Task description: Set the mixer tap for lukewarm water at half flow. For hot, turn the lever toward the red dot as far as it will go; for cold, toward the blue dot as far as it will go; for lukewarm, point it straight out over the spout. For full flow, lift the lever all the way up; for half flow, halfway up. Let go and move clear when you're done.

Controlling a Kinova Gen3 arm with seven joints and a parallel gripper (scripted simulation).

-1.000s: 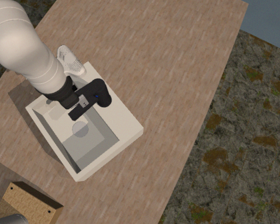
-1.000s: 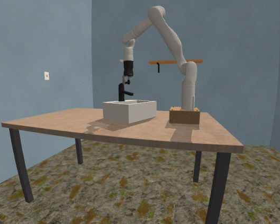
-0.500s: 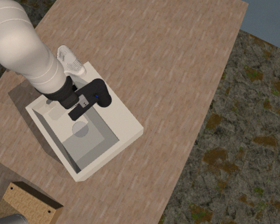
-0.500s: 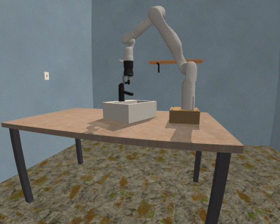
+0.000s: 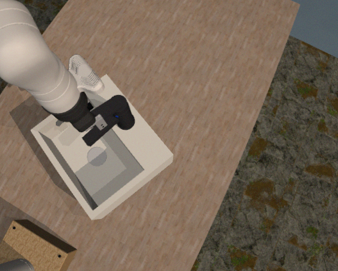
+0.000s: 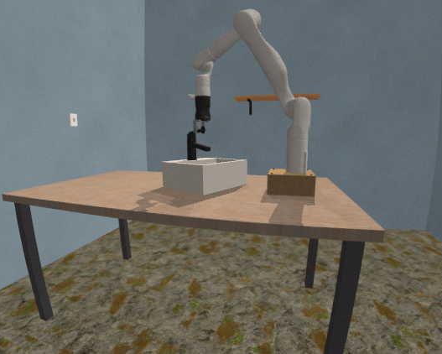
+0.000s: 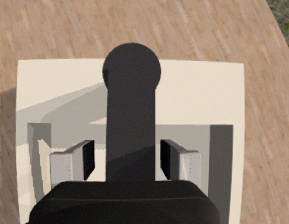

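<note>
My hand is 20 mm short of the lever, 10 mm to the left of it and 10 mm above it. Also, from my hand: white sink basin (250 mm below, 50 mm behind, 10 mm to the left); then black mixer tap (60 mm below, 40 mm ahead, 10 mm to the right).
</note>
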